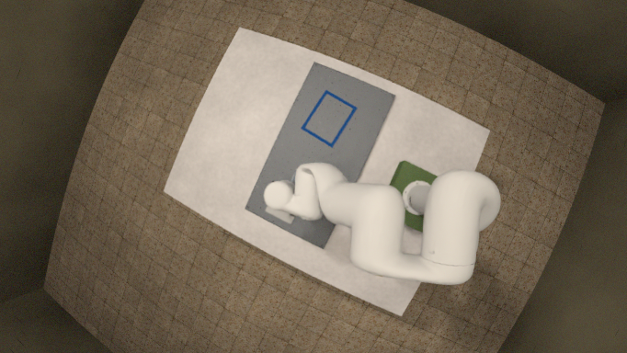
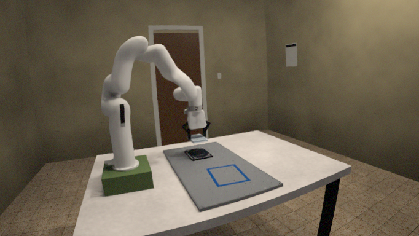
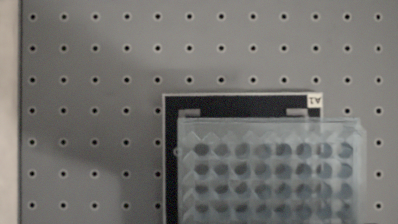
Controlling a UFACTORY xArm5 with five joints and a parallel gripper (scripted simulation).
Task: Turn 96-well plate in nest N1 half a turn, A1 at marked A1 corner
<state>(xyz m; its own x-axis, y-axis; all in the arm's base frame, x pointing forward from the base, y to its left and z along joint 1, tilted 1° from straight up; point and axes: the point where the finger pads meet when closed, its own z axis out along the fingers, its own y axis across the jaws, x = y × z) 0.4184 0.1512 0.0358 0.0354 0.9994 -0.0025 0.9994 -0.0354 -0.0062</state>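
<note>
Right now the plate nest is 100 mm below my hand. Round my hand: 96-well plate 10 mm below.
</note>
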